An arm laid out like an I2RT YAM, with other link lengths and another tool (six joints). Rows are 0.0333 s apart.
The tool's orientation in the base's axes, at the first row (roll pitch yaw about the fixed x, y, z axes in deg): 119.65, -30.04, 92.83
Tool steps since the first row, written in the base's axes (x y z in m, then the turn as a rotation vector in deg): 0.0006, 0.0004, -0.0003, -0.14, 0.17, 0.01; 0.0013, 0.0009, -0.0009, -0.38, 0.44, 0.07; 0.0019, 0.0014, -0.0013, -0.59, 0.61, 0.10; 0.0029, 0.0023, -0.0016, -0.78, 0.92, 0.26; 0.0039, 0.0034, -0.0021, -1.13, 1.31, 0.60; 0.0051, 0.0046, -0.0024, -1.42, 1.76, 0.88; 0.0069, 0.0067, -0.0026, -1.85, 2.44, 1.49; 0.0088, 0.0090, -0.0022, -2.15, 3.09, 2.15; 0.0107, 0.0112, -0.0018, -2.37, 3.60, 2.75; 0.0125, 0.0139, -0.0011, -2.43, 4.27, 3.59; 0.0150, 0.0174, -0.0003, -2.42, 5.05, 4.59; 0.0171, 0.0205, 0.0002, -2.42, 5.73, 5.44
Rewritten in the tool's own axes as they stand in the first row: 0.0002, -0.0001, 0.0008, 0.16, -0.13, -0.07; 0.0003, -0.0004, 0.0018, 0.43, -0.32, -0.23; 0.0005, -0.0006, 0.0026, 0.60, -0.48, -0.37; 0.0011, -0.0007, 0.0038, 0.96, -0.58, -0.51; 0.0017, -0.0010, 0.0052, 1.48, -0.67, -0.84; 0.0026, -0.0011, 0.0067, 2.02, -0.79, -1.08; 0.0042, -0.0011, 0.0090, 2.93, -0.83, -1.51; 0.0063, -0.0008, 0.0111, 3.84, -0.76, -1.86; 0.0083, -0.0004, 0.0132, 4.59, -0.63, -2.16; 0.0109, -0.0001, 0.0152, 5.59, -0.30, -2.38; 0.0143, 0.0004, 0.0180, 6.77, 0.13, -2.57; 0.0171, 0.0006, 0.0205, 7.78, 0.50, -2.74
